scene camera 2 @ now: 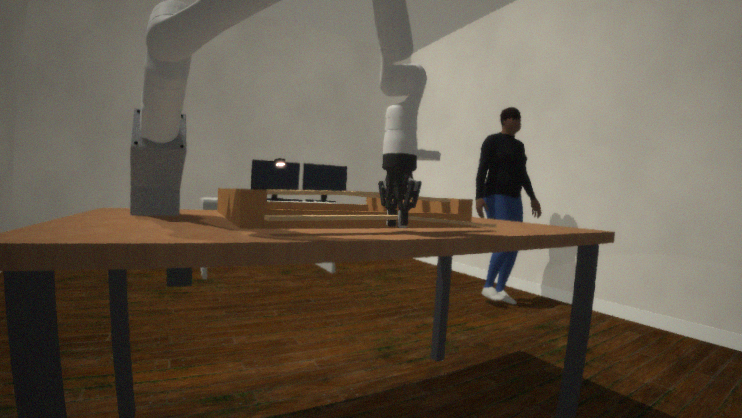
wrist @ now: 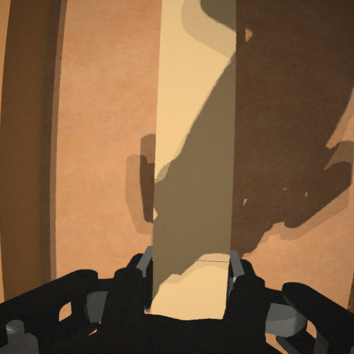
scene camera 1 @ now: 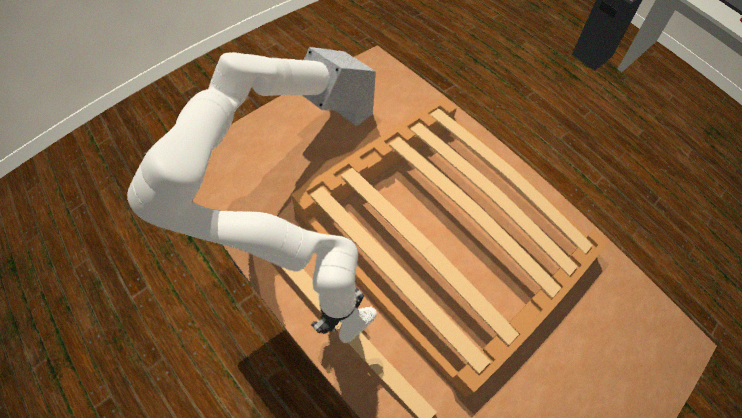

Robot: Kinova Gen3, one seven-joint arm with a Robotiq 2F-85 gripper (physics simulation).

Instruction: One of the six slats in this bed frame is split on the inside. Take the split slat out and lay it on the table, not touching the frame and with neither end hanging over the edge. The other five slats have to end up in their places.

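Observation:
The pale slat (scene camera 1: 397,376) (scene camera 2: 321,217) (wrist: 195,150) between my fingers runs alongside the bed frame (scene camera 1: 469,383) (scene camera 2: 241,207) (wrist: 25,150), apart from its side rail and close above the table top. A thin dark line crosses part of its face near the fingertips in the wrist view. My gripper (scene camera 1: 338,326) (scene camera 2: 396,220) (wrist: 191,263) is shut on this slat, pointing down, fingertips close to the table. In scene camera 1 the arm hides part of the slat. Several other slats (scene camera 1: 400,278) lie across the frame; one pair of notches between them is empty.
The table (scene camera 1: 623,321) (scene camera 2: 311,254) has its edge close to the held slat on the side away from the frame. The robot base (scene camera 1: 350,85) (scene camera 2: 155,181) stands beyond one frame end. A person (scene camera 2: 506,166) stands behind the table.

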